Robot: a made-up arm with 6 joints.
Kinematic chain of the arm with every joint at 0, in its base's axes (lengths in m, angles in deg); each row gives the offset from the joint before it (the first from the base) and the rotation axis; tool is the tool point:
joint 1: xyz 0 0 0.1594 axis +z
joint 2: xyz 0 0 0 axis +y
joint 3: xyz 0 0 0.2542 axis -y
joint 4: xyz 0 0 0 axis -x
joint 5: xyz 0.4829 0 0 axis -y
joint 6: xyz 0 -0.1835 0 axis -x
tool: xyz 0 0 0
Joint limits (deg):
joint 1: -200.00..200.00
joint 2: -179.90..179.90
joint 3: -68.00..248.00
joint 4: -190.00..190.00
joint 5: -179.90..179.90
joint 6: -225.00..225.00
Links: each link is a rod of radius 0.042 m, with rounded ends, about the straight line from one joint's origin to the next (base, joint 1, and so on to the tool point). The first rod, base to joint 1, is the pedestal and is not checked.
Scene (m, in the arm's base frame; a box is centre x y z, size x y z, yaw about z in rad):
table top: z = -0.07
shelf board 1: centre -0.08 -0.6 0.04 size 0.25 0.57 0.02 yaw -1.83
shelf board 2: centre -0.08 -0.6 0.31 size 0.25 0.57 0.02 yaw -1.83
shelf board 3: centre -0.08 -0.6 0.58 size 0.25 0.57 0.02 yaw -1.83
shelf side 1: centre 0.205 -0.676 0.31 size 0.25 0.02 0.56 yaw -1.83
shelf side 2: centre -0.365 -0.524 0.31 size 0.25 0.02 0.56 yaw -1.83
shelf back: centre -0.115 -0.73 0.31 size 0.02 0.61 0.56 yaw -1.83
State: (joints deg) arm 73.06 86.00 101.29 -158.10 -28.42 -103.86
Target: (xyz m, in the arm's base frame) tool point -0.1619 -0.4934 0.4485
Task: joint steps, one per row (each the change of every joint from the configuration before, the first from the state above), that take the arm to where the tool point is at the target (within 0.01 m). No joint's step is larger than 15 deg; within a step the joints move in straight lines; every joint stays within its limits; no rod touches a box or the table.
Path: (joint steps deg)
1: 3.86 -4.29 13.86 -3.99 0.00 0.00
2: 3.86 -4.29 13.85 -3.99 0.00 0.00
3: 3.87 -4.29 13.86 -3.98 0.00 0.00
4: 3.86 -4.28 13.86 -3.99 0.00 0.00
5: 3.86 -4.29 13.86 -3.99 0.00 0.00
6: 3.86 -4.29 13.85 -3.98 0.00 0.00
7: 3.87 -4.29 13.86 -3.99 0.00 0.00
8: 3.86 -4.29 13.86 -3.99 0.00 0.00
9: -2.89 -13.15 -9.85 1.07 0.00 0.00
10: -2.88 -13.16 -9.85 1.06 0.00 0.00
11: -2.89 -13.16 -9.85 1.07 0.00 0.00
12: -2.88 -13.15 -9.85 1.06 0.00 0.00

